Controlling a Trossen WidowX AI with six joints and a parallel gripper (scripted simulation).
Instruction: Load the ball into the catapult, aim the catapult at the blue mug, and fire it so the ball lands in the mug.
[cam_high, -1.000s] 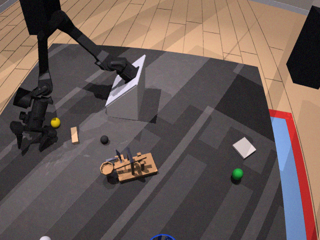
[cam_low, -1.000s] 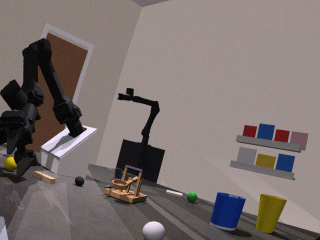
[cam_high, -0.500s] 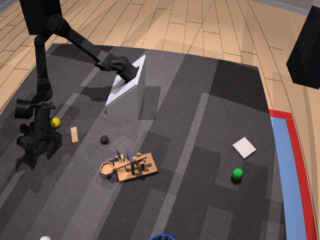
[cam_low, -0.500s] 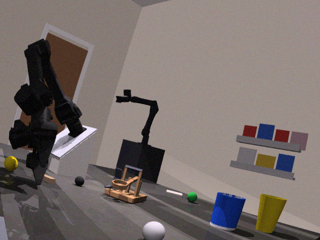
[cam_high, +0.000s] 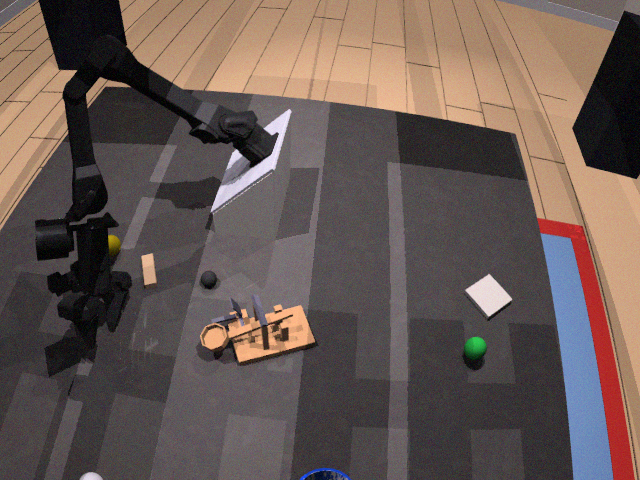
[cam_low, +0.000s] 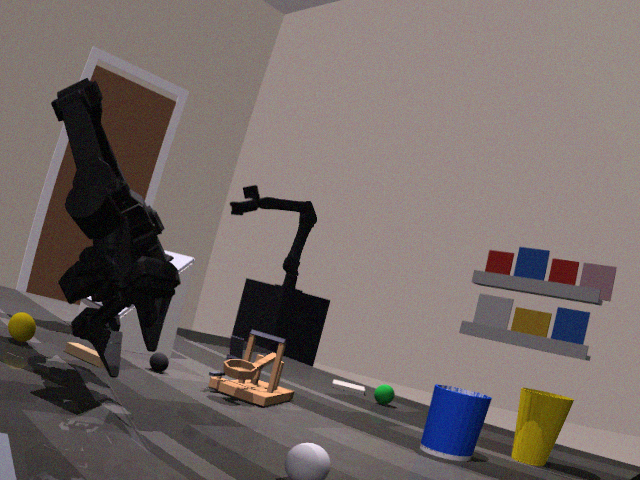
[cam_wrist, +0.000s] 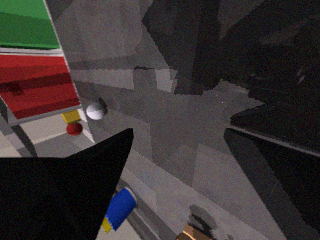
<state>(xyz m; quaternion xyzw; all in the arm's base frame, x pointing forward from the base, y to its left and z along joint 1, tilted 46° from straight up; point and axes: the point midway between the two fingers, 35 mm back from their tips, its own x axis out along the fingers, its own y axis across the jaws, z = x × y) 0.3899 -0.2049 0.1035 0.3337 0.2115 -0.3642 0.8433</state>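
The catapult upright frame is 280 mm to the left of my gripper tip, 90 mm behind it and 40 mm above it. From my gripper tip the other things lie so: wooden block: 180 mm behind, 40 mm below, 20 mm to the left; yellow ball: 220 mm behind, 90 mm to the right, 20 mm below; black ball: 190 mm behind, 150 mm to the left, 30 mm below.
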